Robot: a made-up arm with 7 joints. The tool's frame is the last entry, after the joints.
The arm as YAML. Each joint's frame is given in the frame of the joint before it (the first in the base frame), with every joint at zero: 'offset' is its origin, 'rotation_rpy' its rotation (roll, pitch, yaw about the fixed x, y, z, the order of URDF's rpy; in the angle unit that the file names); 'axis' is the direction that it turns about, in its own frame. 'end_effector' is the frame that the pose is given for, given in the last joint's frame.
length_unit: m
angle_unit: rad
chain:
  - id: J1
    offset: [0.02, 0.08, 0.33]
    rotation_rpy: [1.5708, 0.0, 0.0]
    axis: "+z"
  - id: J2
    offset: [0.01, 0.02, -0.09]
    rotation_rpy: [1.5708, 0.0, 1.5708]
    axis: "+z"
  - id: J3
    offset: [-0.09, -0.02, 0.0]
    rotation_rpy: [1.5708, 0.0, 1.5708]
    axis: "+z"
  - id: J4
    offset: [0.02, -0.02, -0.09]
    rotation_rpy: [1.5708, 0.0, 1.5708]
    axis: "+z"
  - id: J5
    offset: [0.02, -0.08, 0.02]
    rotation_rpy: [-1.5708, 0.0, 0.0]
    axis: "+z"
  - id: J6
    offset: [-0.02, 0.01, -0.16]
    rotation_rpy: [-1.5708, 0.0, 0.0]
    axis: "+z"
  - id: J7
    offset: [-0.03, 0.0, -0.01]
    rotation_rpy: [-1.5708, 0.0, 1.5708]
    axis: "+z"
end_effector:
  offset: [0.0, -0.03, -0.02]
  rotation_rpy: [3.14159, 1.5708, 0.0]
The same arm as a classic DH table. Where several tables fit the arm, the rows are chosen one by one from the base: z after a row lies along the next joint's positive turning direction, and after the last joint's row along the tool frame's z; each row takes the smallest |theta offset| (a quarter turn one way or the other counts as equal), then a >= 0, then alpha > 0; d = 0 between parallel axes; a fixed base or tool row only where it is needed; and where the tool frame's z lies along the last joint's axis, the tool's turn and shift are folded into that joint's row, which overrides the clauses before.
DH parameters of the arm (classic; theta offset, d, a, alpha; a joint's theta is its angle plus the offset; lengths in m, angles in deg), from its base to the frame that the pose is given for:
base (fixed): 0.00 0.3300 0.0200 90.00
J1: 90.00 -0.1700 0.0200 90.00
J2: -90.00 0.0100 0.0200 -90.00
J3: 90.00 -0.1800 0.0200 -90.00
J4: 0.00 0.0400 -0.0200 90.00
J5: 0.00 -0.2400 0.0200 90.00
J6: 90.00 0.0000 0.0000 90.00
J7: 90.00 0.0100 0.0300 90.00
tool (fixed): -90.00 0.0000 0.0000 0.00

